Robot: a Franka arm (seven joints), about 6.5 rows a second.
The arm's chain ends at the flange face. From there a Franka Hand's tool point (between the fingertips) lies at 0.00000 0.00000 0.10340 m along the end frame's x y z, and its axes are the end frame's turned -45 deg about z.
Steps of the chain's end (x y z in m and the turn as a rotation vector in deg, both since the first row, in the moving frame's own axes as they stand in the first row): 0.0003 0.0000 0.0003 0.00 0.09 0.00; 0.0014 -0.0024 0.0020 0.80 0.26 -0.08; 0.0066 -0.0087 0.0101 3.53 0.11 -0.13; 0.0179 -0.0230 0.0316 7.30 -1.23 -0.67; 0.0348 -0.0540 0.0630 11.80 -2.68 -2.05; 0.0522 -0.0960 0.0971 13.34 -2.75 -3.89; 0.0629 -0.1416 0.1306 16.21 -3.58 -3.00; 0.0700 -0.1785 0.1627 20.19 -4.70 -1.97
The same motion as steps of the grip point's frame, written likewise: 0.0003 0.0003 0.0003 -0.06 0.06 0.00; 0.0040 -0.0014 0.0020 0.38 0.75 -0.08; 0.0155 -0.0059 0.0099 2.42 2.57 -0.13; 0.0366 -0.0145 0.0307 6.03 4.29 -0.67; 0.0740 -0.0321 0.0607 10.24 6.45 -2.05; 0.1175 -0.0518 0.0942 11.38 7.49 -3.89; 0.1598 -0.0810 0.1263 13.99 8.93 -3.00; 0.1945 -0.1081 0.1560 17.60 10.95 -1.97
